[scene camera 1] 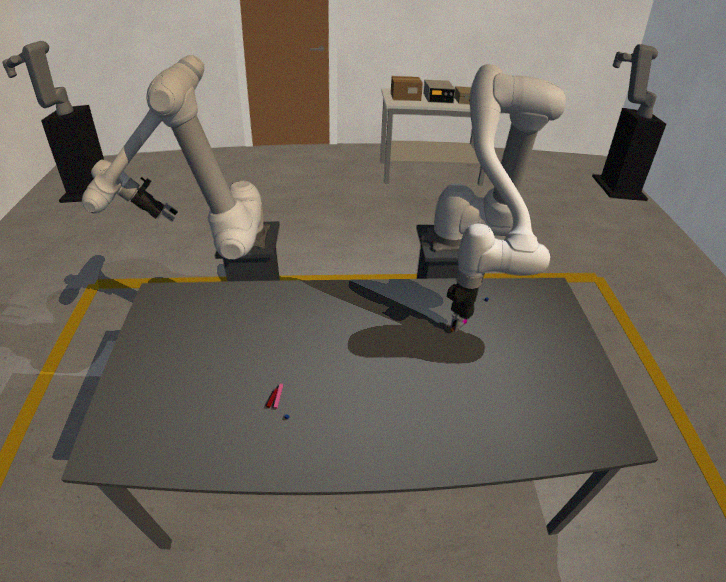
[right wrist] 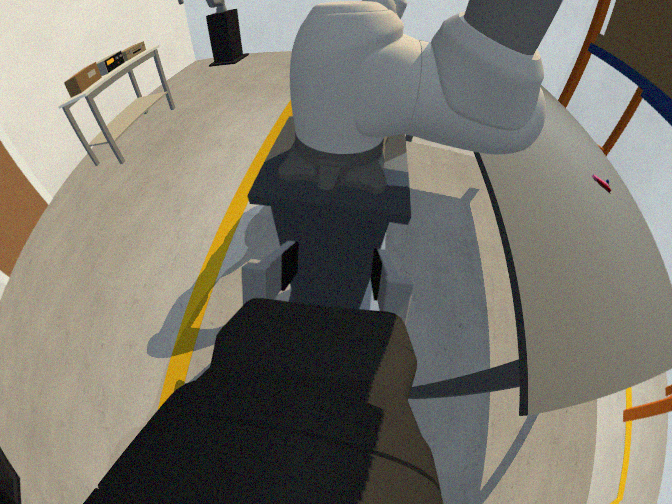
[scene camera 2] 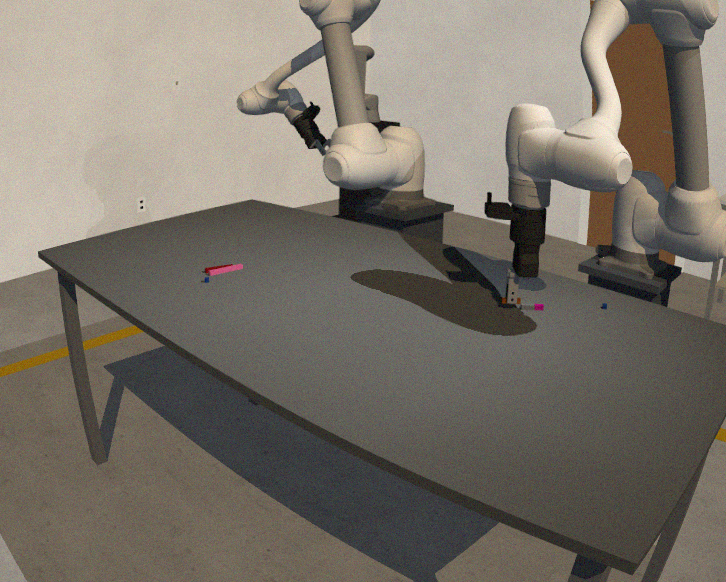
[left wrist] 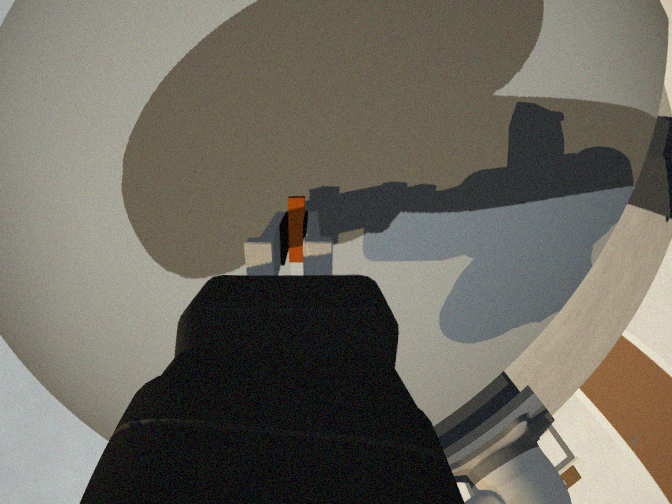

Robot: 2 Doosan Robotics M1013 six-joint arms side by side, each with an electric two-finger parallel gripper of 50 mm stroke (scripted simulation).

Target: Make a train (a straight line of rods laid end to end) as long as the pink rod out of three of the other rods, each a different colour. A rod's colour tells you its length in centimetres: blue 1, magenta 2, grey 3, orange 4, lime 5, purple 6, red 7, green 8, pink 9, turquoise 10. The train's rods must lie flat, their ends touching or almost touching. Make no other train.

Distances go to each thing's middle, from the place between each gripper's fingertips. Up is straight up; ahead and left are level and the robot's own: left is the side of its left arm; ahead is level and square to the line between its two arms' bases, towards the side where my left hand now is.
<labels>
Right now the orange rod (left wrist: 296, 204) is 2 cm below my left hand (scene camera 2: 511, 301).
Now: the orange rod 520 mm ahead of my right hand, 1170 mm to the left of it and 140 mm below it.
</labels>
